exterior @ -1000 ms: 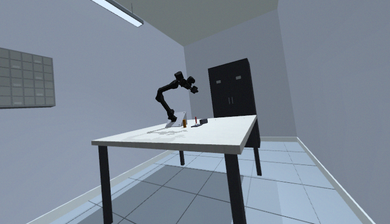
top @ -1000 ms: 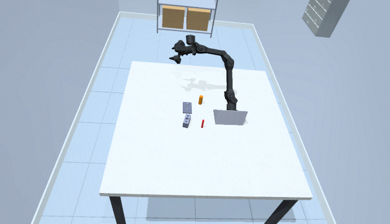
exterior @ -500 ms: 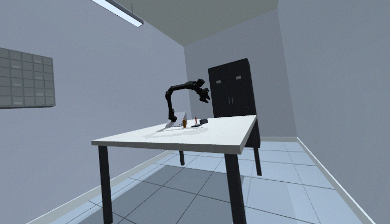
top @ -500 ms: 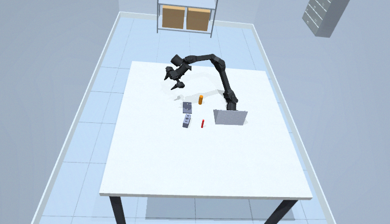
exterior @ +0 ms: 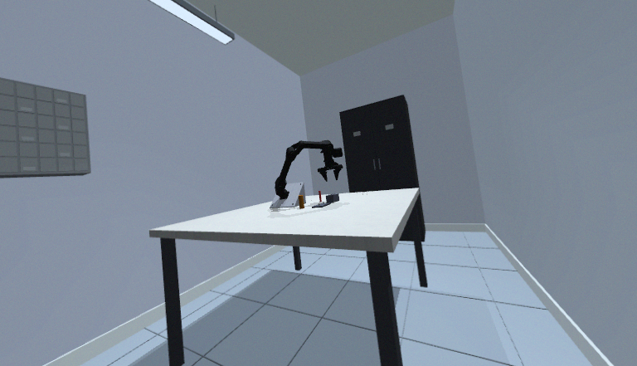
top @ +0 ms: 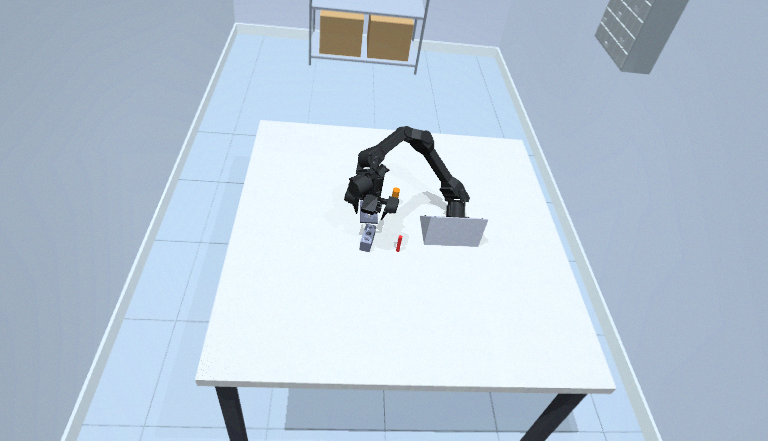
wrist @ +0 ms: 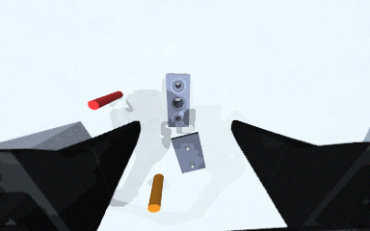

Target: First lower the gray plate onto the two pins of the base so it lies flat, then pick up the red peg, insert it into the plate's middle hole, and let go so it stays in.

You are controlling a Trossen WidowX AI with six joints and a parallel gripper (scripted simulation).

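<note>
The flat base lies 160 mm to the right of my gripper tip, 140 mm below it and 30 mm behind it. The rest, counted from my gripper tip: orange cylinder (210 mm to the right, 140 mm behind, 100 mm below); red peg (120 mm behind, 100 mm below, 40 mm to the left).
</note>
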